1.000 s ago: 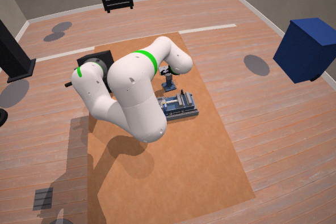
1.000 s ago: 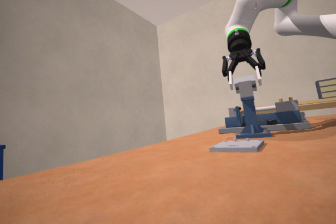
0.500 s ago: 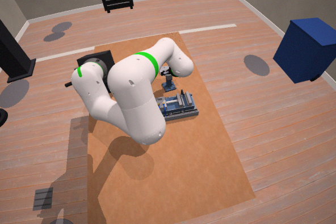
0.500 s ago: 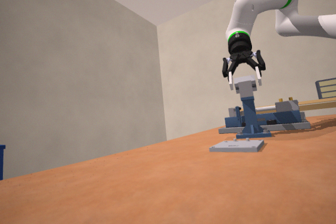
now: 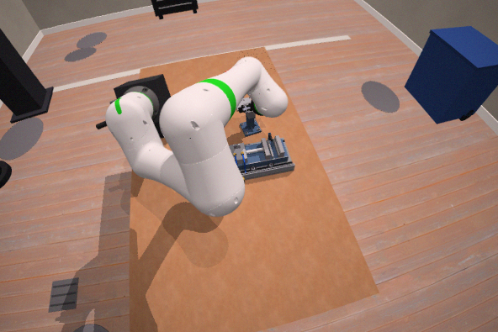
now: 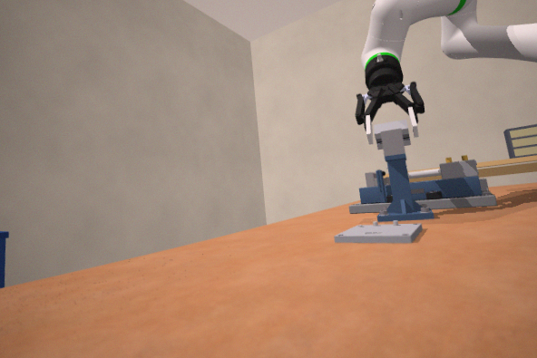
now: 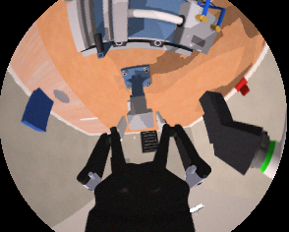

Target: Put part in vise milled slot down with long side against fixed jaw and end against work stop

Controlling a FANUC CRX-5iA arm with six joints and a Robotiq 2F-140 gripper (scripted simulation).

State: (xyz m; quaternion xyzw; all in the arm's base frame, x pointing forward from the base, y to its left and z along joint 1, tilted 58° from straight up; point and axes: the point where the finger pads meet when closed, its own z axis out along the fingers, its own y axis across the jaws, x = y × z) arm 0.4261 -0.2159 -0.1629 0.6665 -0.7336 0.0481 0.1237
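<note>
The part lies 2 cm to the left of my hand and 2 cm below it. Round my hand: air cylinder 17 cm to the right, 12 cm behind, 10 cm below; then vise base 19 cm to the right, 13 cm below, 3 cm behind.
</note>
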